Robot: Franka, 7 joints.
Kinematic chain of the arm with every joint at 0, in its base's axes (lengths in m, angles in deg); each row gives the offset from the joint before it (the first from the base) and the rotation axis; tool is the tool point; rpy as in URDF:
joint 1: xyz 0 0 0.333 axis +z
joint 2: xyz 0 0 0 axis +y
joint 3: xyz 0 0 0.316 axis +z
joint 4: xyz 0.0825 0 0 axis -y
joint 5: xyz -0.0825 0 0.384 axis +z
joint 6: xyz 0 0 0 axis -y
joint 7: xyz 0.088 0 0 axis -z
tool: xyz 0 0 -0.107 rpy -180 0 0
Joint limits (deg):
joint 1: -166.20..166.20
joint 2: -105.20..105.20
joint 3: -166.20..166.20
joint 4: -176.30..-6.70
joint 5: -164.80..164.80
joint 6: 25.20..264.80
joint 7: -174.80..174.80
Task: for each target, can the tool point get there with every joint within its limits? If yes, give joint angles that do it. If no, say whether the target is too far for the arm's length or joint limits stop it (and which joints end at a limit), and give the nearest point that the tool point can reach.
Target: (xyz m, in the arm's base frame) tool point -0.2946 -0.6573 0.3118
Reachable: yes | joints -132.22 67.01 59.01 -45.63 -71.67 56.21 -49.92
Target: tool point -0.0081 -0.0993 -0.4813
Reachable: no: joint limits stop it (at a limit: joint 2) | nearest point -0.0113 -0.1387 -0.3409 | short by 0.146 m
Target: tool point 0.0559 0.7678 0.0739
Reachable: yes | joints -67.96 -88.97 118.71 -58.45 124.63 99.53 -147.14
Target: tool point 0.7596 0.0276 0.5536
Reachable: yes | joints 10.44 58.34 -57.01 -34.12 -61.14 209.80 10.22
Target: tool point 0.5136 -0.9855 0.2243
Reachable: no: too far | nearest point 0.3946 -0.7572 0.2495 | short by 0.259 m
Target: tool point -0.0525 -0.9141 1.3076
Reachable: no: too far | nearest point -0.0337 -0.5864 0.9583 | short by 0.479 m
